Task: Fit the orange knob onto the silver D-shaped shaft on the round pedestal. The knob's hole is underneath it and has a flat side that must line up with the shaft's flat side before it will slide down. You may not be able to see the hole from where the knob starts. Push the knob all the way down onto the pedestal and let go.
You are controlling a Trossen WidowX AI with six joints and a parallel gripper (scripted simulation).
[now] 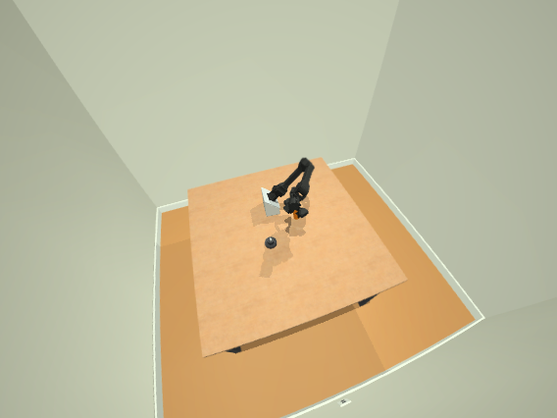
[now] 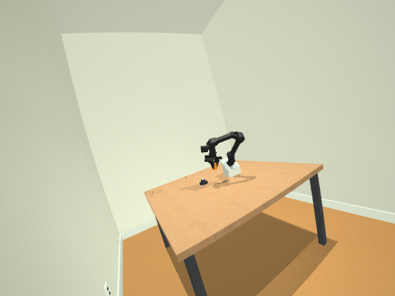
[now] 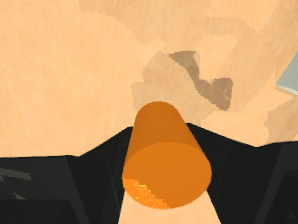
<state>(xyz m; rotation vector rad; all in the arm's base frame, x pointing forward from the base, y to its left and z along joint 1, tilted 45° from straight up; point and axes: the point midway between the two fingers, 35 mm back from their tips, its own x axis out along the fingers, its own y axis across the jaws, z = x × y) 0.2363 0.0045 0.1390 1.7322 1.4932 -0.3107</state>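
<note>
Now: the orange knob 3 cm above my gripper tip and 1 cm behind it. Also, from my gripper tip: pedestal (21 cm to the right, 13 cm below, 5 cm ahead).
</note>
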